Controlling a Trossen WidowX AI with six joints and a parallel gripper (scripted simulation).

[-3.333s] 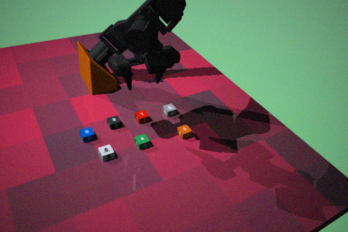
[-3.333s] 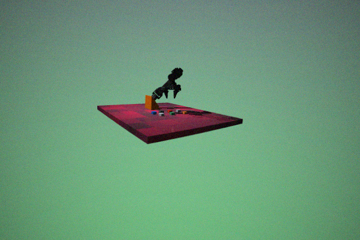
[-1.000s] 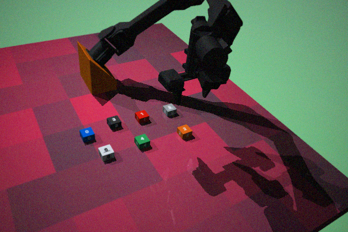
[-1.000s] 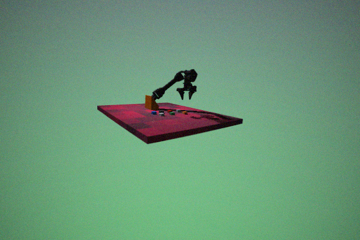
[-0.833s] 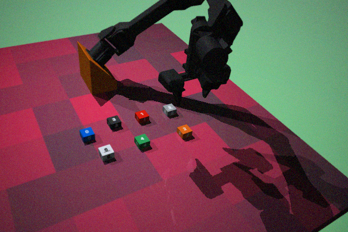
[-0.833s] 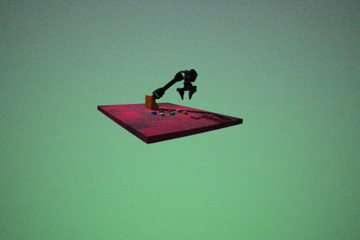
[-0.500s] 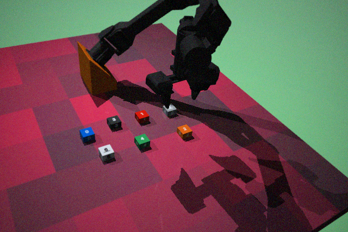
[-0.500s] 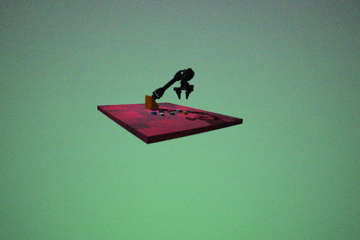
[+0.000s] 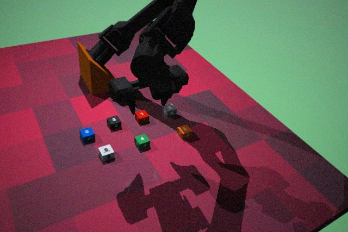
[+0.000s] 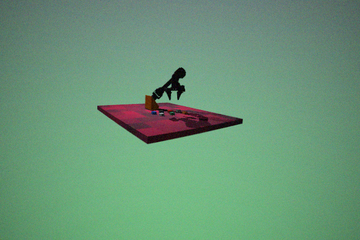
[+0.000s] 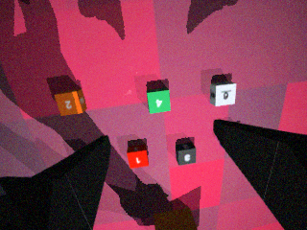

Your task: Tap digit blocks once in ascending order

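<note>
Now: the blue block 0 10 cm behind my gripper tip, 13 cm to the right of it and 11 cm below it. The rest, counted from my gripper tip: red block 1: 10 cm behind, 4 cm to the left, 11 cm below; then white block: 2 cm behind, 11 cm to the right, 11 cm below; then green block 4: 1 cm behind, 1 cm to the right, 11 cm below.
</note>
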